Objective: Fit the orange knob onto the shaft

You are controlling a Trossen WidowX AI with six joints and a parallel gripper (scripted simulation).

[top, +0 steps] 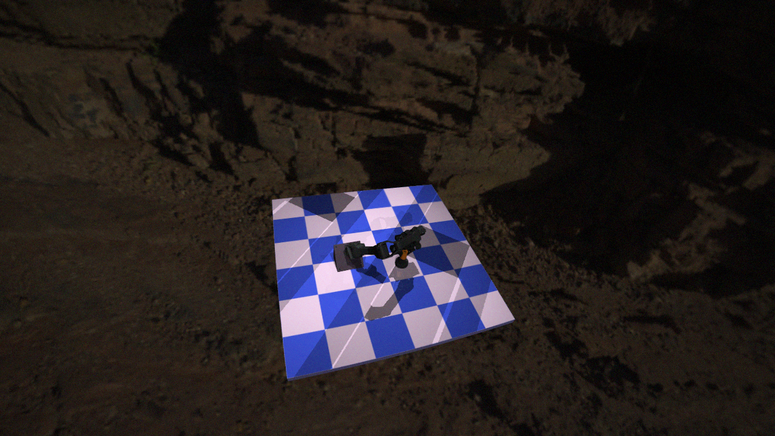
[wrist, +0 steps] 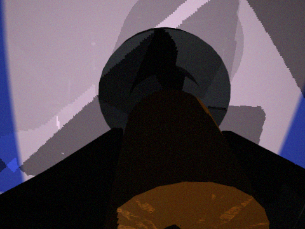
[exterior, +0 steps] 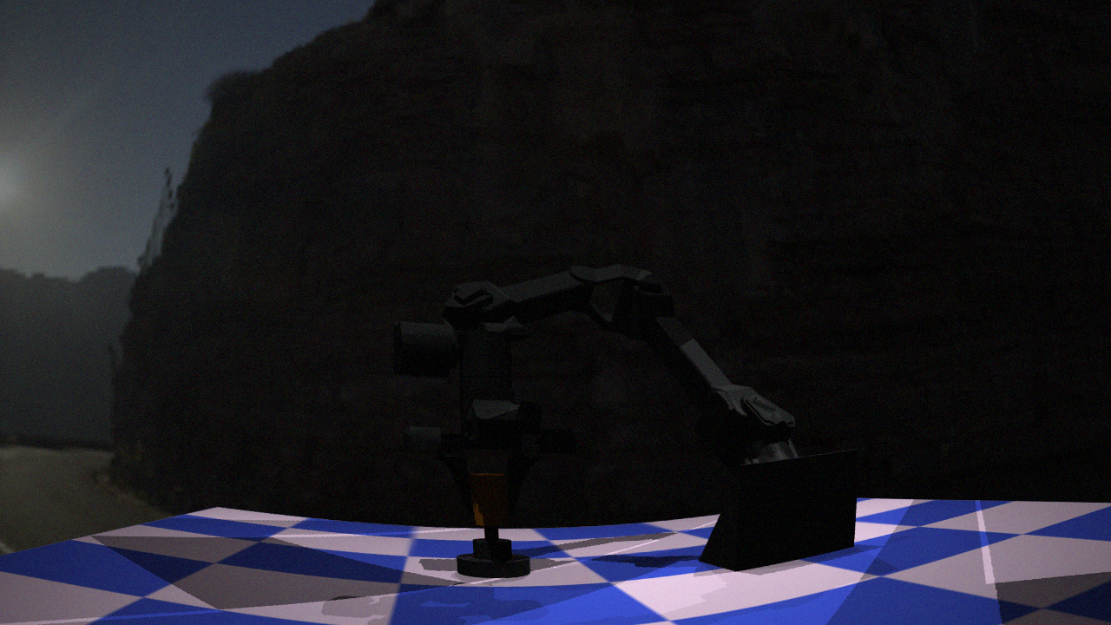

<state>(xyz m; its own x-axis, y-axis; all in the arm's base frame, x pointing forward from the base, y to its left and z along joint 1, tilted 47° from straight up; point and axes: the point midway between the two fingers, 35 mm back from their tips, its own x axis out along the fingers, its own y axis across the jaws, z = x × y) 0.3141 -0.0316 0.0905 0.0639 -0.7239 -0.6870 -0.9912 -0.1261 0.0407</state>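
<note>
My gripper tip is 20 mm below the orange knob. Also, from my gripper tip: pedestal: 40 mm below.
</note>
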